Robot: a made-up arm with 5 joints.
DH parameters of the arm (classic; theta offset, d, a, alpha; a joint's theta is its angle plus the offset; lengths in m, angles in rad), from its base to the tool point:
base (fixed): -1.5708 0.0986 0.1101 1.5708
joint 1: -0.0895 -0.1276 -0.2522 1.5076
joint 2: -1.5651 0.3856 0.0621 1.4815
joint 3: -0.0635 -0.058 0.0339 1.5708
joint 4: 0 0.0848 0.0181 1.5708
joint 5: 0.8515 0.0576 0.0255 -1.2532
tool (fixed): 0.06 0.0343 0 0
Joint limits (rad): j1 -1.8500..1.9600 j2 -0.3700..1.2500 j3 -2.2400..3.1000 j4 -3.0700..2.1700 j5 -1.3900..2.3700
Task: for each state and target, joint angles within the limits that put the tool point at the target. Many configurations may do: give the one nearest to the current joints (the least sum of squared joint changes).
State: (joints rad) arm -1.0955 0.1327 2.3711 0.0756 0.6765
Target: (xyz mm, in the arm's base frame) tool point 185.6 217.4 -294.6
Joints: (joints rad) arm -0.3896 0.0702 2.5204 0.2944 0.4544
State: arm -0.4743 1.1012 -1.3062 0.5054 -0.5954
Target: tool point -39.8 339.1 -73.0
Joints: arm -0.4728 1.2474 -2.1481 0.1071 -0.4145
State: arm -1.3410 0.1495 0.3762 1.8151 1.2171
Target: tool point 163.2 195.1 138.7
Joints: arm -1.3691 0.8552 0.1428 1.5451 1.2340
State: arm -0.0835 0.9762 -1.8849 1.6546 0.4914
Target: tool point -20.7 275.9 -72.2
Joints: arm -0.4383 0.8303 -1.9826 1.0625 0.5489
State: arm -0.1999 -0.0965 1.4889 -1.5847 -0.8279
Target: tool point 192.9 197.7 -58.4
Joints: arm -0.8092 0.5582 1.5198 -1.4688 -1.0033
